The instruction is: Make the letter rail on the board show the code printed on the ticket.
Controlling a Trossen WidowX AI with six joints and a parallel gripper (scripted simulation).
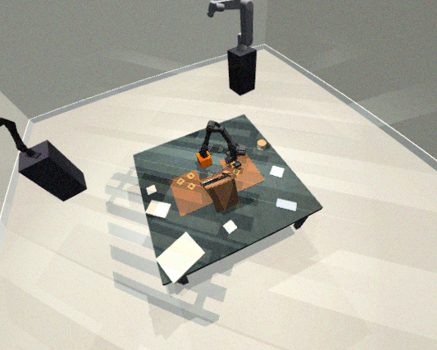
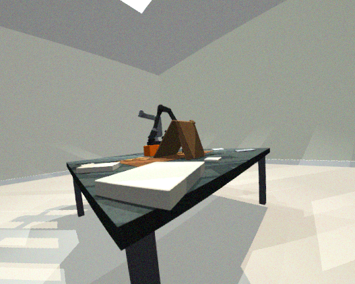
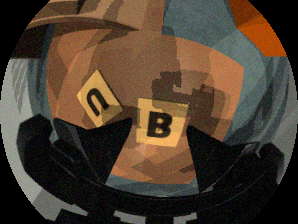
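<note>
The yellow letter tile is 80 mm ahead of my gripper tip and 30 mm to the right of it. Also, from my gripper tip: flat white slab 770 mm to the right, 10 mm above; then mat 220 mm to the right, 10 mm ahead; then white ticket 310 mm to the right, 90 mm above, 70 mm ahead.
</note>
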